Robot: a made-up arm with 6 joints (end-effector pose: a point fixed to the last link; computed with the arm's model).
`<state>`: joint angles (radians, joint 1 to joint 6).
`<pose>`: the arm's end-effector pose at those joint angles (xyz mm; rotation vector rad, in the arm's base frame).
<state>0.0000 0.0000 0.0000 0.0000 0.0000 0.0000</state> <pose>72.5 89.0 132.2 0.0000 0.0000 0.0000</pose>
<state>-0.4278 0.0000 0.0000 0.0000 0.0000 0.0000</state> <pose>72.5 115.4 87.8 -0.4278 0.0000 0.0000</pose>
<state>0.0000 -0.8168 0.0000 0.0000 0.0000 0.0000</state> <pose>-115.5 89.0 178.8 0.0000 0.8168 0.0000</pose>
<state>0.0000 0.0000 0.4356 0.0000 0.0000 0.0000</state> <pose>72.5 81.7 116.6 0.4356 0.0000 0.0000</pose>
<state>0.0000 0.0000 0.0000 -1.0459 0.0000 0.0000</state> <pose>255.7 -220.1 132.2 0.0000 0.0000 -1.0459</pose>
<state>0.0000 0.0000 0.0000 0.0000 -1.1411 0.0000</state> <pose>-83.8 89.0 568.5 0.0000 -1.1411 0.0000</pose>
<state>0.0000 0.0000 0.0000 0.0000 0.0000 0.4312</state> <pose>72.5 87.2 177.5 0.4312 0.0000 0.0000</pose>
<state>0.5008 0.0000 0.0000 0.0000 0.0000 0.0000</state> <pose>72.5 38.3 164.8 0.5008 0.0000 0.0000</pose>
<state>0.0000 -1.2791 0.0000 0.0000 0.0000 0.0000</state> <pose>-186.5 89.0 265.0 0.0000 1.2791 0.0000</pose>
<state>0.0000 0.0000 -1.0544 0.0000 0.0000 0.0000</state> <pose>72.5 126.2 147.3 -1.0544 0.0000 0.0000</pose>
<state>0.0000 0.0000 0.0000 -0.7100 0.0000 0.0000</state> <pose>234.2 -101.8 132.2 0.0000 0.0000 -0.7100</pose>
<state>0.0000 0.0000 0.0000 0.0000 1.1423 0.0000</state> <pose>-259.6 89.0 -191.8 0.0000 1.1423 0.0000</pose>
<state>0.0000 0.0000 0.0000 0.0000 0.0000 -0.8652</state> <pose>72.5 38.2 59.3 -0.8652 0.0000 0.0000</pose>
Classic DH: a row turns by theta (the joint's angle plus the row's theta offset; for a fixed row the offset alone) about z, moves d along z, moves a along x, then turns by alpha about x. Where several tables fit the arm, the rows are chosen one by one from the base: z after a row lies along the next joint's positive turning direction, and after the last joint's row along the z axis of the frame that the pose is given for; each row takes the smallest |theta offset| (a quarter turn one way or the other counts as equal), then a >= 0, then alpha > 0; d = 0 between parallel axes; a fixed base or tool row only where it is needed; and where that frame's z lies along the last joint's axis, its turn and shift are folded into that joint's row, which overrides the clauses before.
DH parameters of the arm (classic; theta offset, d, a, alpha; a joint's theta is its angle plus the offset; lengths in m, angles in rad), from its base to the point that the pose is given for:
base (fixed): 1.5708 0.0493 0 1.5708
joint 1: 1.5708 0.0323 0.3234 -1.5708
joint 2: 0 -0.1206 -0.2649 1.5708
joint 3: 1.5708 -0.1363 0.3451 1.5708
joint 4: -1.5708 0.1208 0.2416 1.5708
joint 5: -1.5708 0.2092 0.0778 1.5708
joint 6: 1.5708 0.4181 0.1043 -1.5708
tool (fixed): -1.5708 -0.0186 0 0

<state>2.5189 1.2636 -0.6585 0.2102 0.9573 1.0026</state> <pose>351.1 47.3 -5.5 2.9283 0.2674 -0.7694</pose>
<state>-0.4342 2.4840 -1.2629 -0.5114 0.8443 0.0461</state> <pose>217.3 105.3 601.7 0.4174 -1.9258 -0.9180</pose>
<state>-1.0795 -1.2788 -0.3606 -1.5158 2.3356 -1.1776</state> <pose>-365.0 318.3 -243.7 0.3963 2.1249 -1.7276</pose>
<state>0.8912 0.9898 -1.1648 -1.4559 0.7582 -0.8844</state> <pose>213.5 -423.9 71.7 0.3853 0.5759 -1.7829</pose>
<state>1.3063 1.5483 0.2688 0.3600 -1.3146 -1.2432</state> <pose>-136.7 -176.6 -29.5 0.3346 -1.3707 -2.5621</pose>
